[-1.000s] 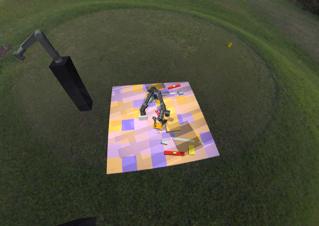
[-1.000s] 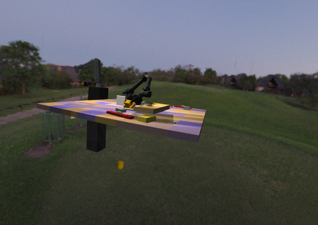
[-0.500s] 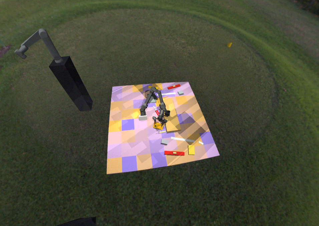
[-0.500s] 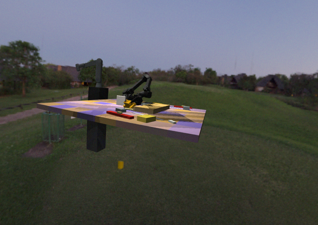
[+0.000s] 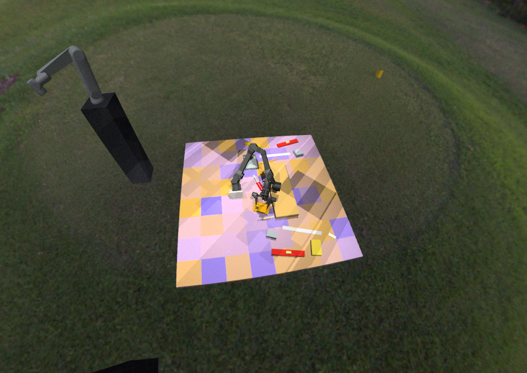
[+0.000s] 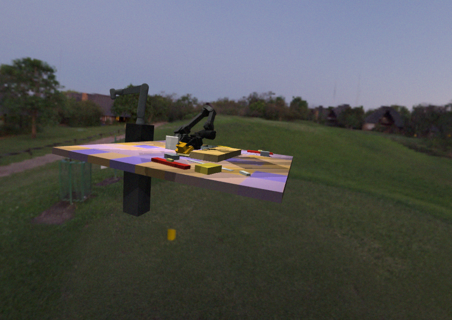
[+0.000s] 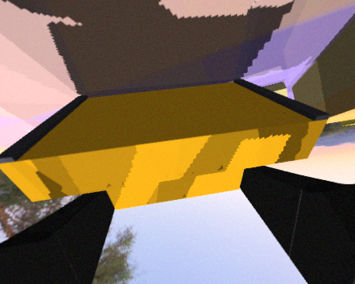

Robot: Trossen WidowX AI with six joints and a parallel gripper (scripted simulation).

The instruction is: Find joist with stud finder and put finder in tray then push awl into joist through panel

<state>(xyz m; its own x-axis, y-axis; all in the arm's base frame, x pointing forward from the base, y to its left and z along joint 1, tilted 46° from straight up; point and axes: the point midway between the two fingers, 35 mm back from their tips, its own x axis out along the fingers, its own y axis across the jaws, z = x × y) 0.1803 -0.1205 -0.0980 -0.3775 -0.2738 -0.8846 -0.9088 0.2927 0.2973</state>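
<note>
Right now the yellow stud finder is 1 cm behind my gripper tip, 1 cm to the left of it and 1 cm below it. The rest, counted from my gripper tip: grey block: 5 cm ahead, 19 cm to the right, 5 cm below; then awl: 2 cm ahead, 6 cm to the right, 6 cm below; then yellow block: 34 cm ahead, 34 cm to the right, 5 cm below.
</note>
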